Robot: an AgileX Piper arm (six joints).
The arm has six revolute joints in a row. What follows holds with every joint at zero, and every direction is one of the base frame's. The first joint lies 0.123 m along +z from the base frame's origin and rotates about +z. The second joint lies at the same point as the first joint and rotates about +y. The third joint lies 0.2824 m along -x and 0.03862 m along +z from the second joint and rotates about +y. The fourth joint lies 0.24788 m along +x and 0.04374 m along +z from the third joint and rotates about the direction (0.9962, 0, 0.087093). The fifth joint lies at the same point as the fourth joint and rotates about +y. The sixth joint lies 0.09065 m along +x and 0.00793 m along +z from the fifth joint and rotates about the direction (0.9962, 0, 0.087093). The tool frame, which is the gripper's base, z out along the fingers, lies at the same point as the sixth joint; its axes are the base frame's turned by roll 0, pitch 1.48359 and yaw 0 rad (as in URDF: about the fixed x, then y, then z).
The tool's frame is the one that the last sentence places.
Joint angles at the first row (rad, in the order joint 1, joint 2, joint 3, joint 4, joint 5, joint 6):
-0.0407, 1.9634, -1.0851, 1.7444, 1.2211, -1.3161
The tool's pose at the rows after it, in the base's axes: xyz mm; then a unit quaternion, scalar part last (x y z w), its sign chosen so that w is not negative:
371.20 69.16 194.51 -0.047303 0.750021 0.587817 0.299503
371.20 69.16 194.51 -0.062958 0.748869 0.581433 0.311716
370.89 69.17 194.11 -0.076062 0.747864 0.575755 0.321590
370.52 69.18 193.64 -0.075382 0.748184 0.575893 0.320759
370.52 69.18 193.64 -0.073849 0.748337 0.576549 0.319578
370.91 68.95 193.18 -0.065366 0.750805 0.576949 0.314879
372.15 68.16 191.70 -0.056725 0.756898 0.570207 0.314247
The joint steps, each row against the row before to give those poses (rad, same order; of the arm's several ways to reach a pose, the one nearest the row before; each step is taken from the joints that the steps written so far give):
0.0000, 0.0000, 0.0000, 0.0000, 0.0000, -0.0157
0.0000, 0.0000, 0.0000, 0.0000, 0.0000, -0.0418
0.0000, 0.0000, 0.0017, 0.0000, 0.0000, -0.0364
0.0000, 0.0000, 0.0022, 0.0000, 0.0000, 0.0002
0.0000, 0.0000, 0.0000, 0.0000, 0.0000, 0.0041
0.0000, 0.0000, -0.0001, 0.0000, -0.0071, 0.0187
0.0000, 0.0000, 0.0000, 0.0000, -0.0229, 0.0102

